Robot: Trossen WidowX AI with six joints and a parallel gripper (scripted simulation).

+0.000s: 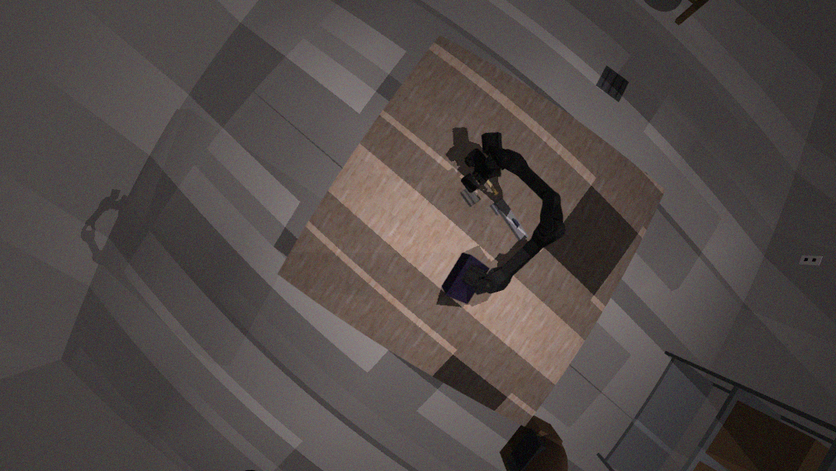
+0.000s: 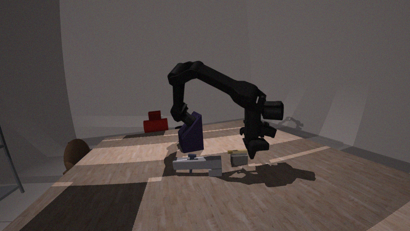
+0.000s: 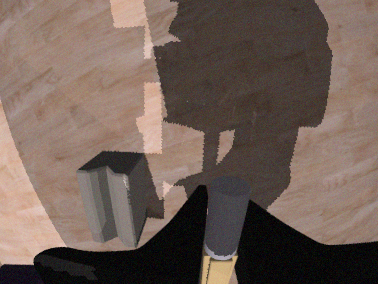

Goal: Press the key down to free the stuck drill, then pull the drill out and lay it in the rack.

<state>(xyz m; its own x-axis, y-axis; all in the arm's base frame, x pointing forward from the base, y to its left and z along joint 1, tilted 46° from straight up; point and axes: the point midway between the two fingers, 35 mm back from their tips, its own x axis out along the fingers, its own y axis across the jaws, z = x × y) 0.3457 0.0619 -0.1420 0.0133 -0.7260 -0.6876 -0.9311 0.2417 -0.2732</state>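
The drill lies 4 cm to the right of my gripper tip, 3 cm above it and 1 cm behind it. Also, from my gripper tip: rack: 8 cm behind, 4 cm below, 1 cm to the right; long grey housing: 19 cm to the right, 7 cm behind, 2 cm below; small blue key: 21 cm to the right, 8 cm behind, 1 cm below.
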